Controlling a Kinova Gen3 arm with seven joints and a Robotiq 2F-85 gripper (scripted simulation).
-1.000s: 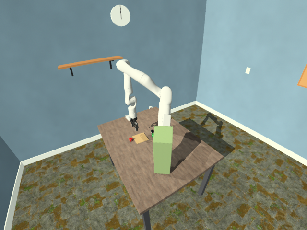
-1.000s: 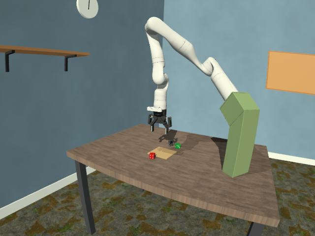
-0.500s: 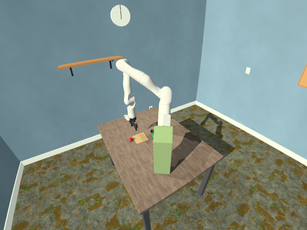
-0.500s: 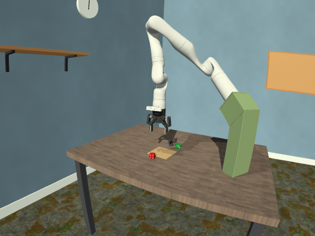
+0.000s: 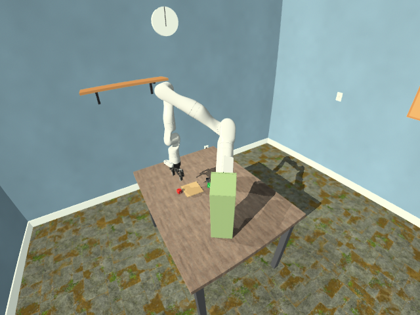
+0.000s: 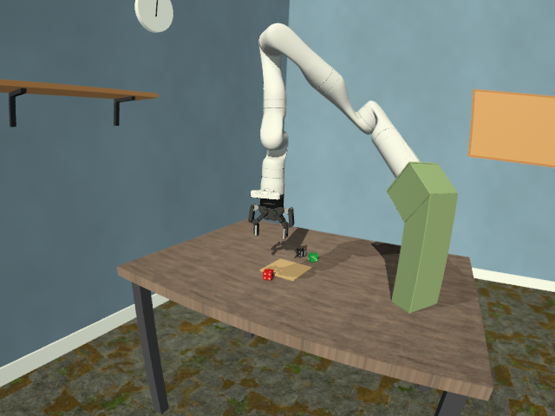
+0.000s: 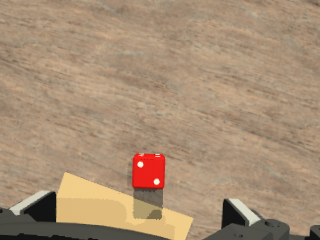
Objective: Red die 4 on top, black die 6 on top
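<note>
The red die is 14 cm below my hand. Also, from my hand: black die (26 cm to the right, 14 cm below); tan mat (15 cm below, 10 cm to the right, 2 cm behind); green die (23 cm to the right, 14 cm below, 7 cm behind).
</note>
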